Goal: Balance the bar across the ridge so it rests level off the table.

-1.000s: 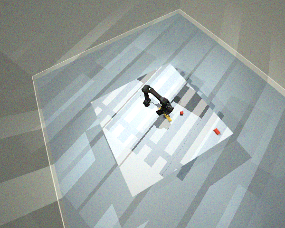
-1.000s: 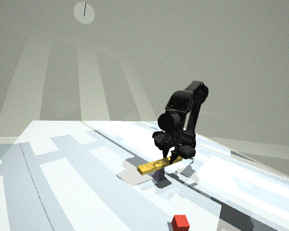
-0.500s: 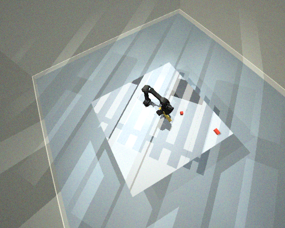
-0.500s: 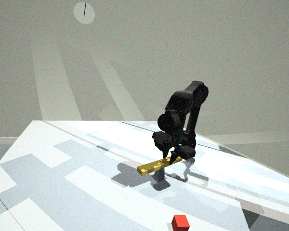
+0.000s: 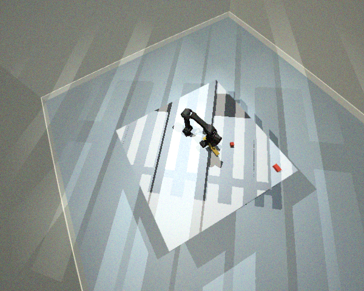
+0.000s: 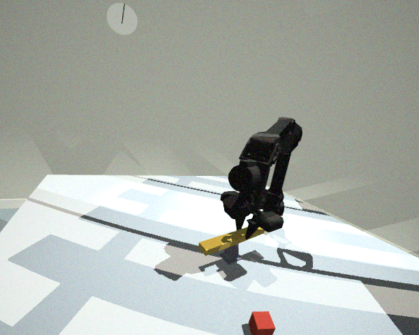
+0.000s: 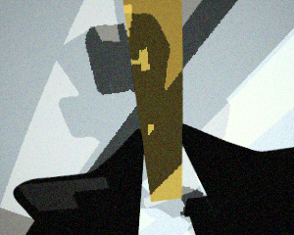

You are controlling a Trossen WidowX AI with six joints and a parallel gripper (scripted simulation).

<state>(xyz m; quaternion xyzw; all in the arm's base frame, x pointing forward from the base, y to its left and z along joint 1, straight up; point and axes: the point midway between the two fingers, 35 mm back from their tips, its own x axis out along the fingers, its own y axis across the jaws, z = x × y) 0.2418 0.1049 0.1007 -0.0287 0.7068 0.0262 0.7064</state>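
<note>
Now: the yellow bar 30 mm ahead of my gripper tip. The rest, counted from my gripper tip: red cube 200 mm to the left, 100 mm ahead, 50 mm below.
</note>
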